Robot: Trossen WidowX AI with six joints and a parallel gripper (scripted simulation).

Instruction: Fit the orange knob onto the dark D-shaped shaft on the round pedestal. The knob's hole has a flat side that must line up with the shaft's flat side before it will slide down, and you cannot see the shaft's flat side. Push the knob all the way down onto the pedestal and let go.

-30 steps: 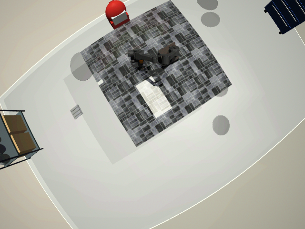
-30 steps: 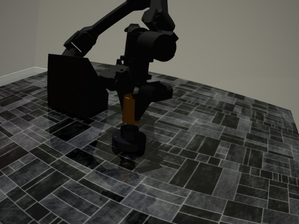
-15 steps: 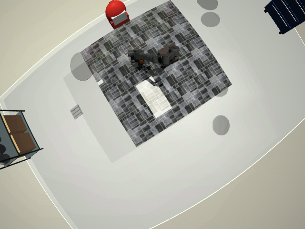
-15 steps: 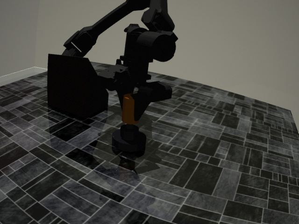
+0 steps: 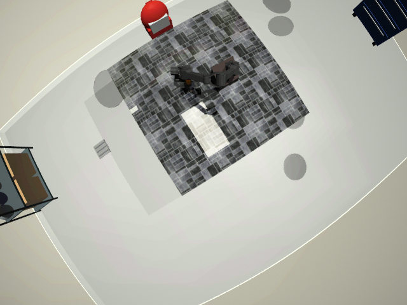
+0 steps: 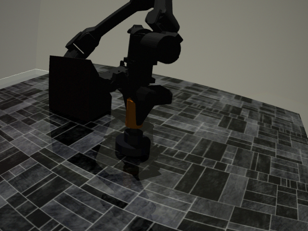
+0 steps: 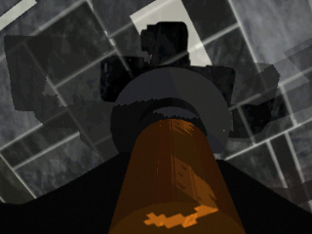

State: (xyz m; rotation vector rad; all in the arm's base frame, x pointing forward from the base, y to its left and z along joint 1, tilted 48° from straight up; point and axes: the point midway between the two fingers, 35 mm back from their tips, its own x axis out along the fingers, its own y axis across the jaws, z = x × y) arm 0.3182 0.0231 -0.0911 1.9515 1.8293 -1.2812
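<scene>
The orange knob is 20 mm above my gripper tip. The rest, counted from my gripper tip: round pedestal 40 mm below.
</scene>
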